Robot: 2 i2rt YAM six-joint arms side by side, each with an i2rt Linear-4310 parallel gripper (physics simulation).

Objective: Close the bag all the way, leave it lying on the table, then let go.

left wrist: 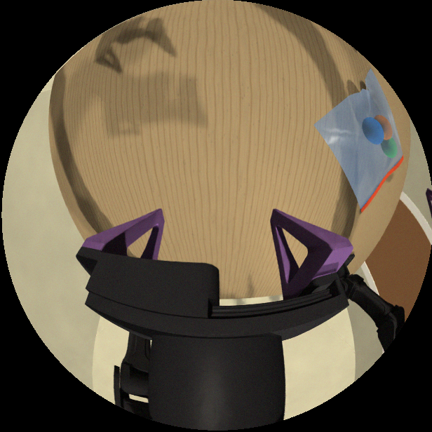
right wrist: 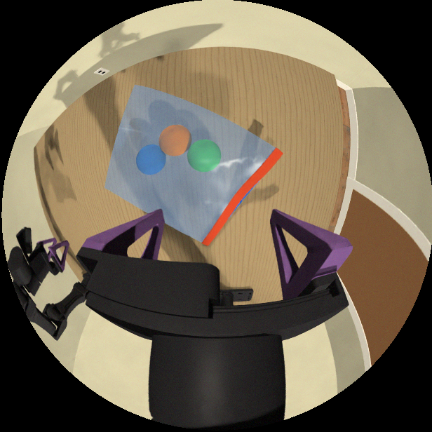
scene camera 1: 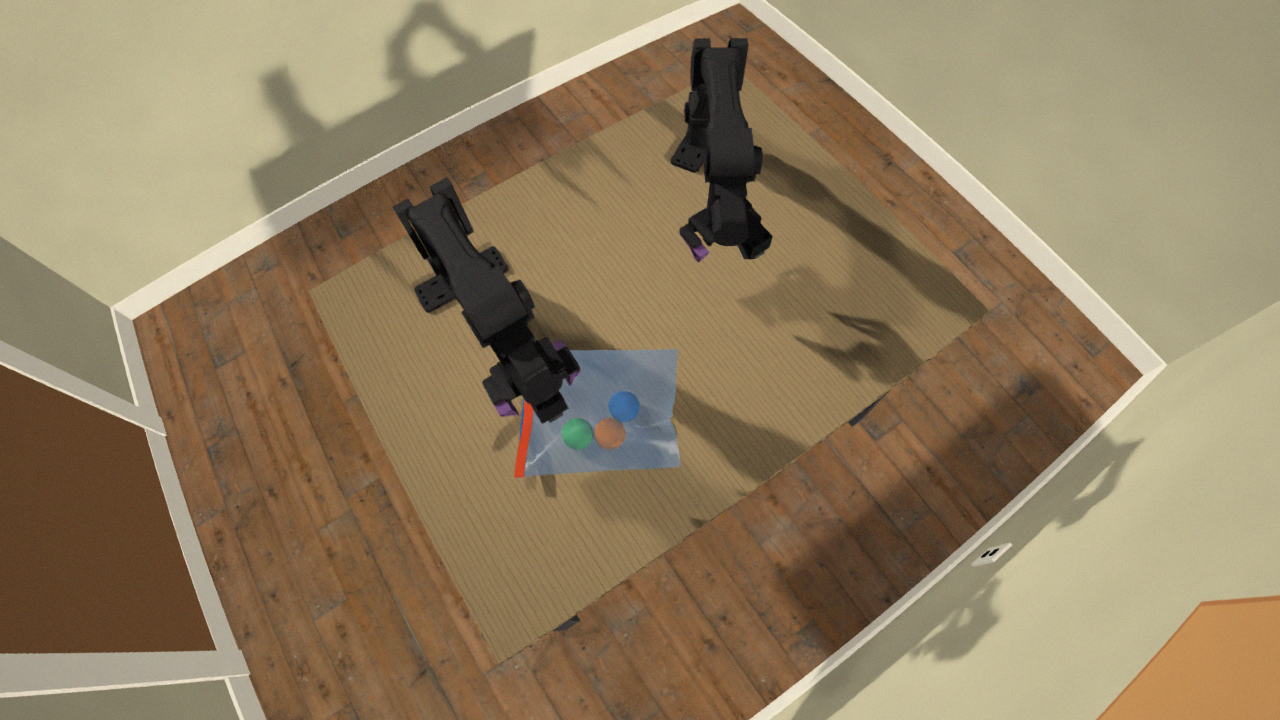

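Note:
The clear bluish bag (scene camera 1: 648,371) (left wrist: 345,150) (right wrist: 165,195) lies on the table, with a blue ball (scene camera 1: 623,406) (right wrist: 150,159), an orange ball (scene camera 1: 609,433) (right wrist: 174,140) and a green ball (scene camera 1: 577,433) (right wrist: 204,155) inside. A red strip (scene camera 1: 522,447) (left wrist: 382,185) (right wrist: 242,192) runs along its mouth; a thin blue edge shows beside it in the right wrist view. Whether the mouth is sealed I cannot tell. My right gripper (scene camera 1: 539,394) (right wrist: 216,214) is open and empty above the strip's end, apart from the bag. My left gripper (scene camera 1: 726,253) (left wrist: 216,214) is open and empty, away from the bag.
The ribbed wooden table top (scene camera 1: 447,501) (left wrist: 225,125) (right wrist: 305,130) extends around the bag. Arm shadows fall across it. In scene camera 1, plank floor (scene camera 1: 295,573) surrounds it, and pale walls stand beyond. The left arm (scene camera 1: 726,134) is at the upper right.

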